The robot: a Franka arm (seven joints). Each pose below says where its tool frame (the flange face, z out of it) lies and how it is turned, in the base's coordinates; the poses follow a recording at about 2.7 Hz.
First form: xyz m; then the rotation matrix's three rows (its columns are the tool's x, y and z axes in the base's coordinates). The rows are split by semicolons.
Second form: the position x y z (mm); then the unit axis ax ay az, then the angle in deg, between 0 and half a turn. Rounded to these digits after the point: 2 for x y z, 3 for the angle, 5 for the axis. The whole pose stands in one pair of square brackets.
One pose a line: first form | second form
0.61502 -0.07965 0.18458; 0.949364 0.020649 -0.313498; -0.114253 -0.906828 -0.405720; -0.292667 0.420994 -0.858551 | [615.02 -79.65 184.58 0.98664 -0.02486 -0.16100 155.231]
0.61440 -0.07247 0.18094; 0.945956 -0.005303 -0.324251; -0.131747 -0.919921 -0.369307; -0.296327 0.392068 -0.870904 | [614.40 -72.47 180.94 0.98584 -0.03616 -0.16372 157.285]
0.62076 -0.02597 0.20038; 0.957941 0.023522 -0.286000; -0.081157 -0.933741 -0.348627; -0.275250 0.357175 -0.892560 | [620.76 -25.97 200.38 0.98907 -0.01506 -0.14669 159.096]
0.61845 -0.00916 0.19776; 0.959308 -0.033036 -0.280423; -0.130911 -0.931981 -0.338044; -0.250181 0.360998 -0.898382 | [618.45 -9.16 197.76 0.98943 -0.04280 -0.13853 159.314]
